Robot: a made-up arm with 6 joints. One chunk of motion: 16 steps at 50 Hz.
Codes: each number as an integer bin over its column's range. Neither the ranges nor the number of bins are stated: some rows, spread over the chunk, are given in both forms.
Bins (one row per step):
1: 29 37 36 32 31 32
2: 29 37 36 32 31 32
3: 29 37 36 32 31 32
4: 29 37 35 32 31 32
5: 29 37 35 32 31 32
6: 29 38 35 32 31 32
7: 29 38 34 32 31 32
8: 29 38 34 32 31 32
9: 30 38 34 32 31 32
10: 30 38 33 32 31 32
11: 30 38 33 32 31 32
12: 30 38 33 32 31 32
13: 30 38 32 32 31 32
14: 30 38 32 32 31 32
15: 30 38 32 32 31 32
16: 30 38 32 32 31 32
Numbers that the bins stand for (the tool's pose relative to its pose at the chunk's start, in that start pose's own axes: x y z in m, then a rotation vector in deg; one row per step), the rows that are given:
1: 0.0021 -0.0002 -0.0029 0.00 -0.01 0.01
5: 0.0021 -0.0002 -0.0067 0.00 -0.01 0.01
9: 0.0052 0.0025 -0.0105 0.00 -0.01 0.01
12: 0.0052 0.0025 -0.0143 0.00 -0.01 0.01
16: 0.0052 0.0025 -0.0181 0.00 -0.01 0.01
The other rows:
2: 0.0021 -0.0002 -0.0029 0.00 -0.01 0.01
3: 0.0021 -0.0002 -0.0029 0.00 -0.01 0.01
4: 0.0021 -0.0002 -0.0067 0.00 -0.01 0.01
6: 0.0021 0.0025 -0.0067 0.00 -0.01 0.01
7: 0.0021 0.0025 -0.0105 0.00 -0.01 0.01
8: 0.0021 0.0025 -0.0105 0.00 -0.01 0.01
10: 0.0052 0.0025 -0.0143 0.00 -0.01 0.01
11: 0.0052 0.0025 -0.0143 0.00 -0.01 0.01
13: 0.0052 0.0025 -0.0181 0.00 -0.01 0.01
14: 0.0052 0.0025 -0.0181 0.00 -0.01 0.01
15: 0.0052 0.0025 -0.0181 0.00 -0.01 0.01

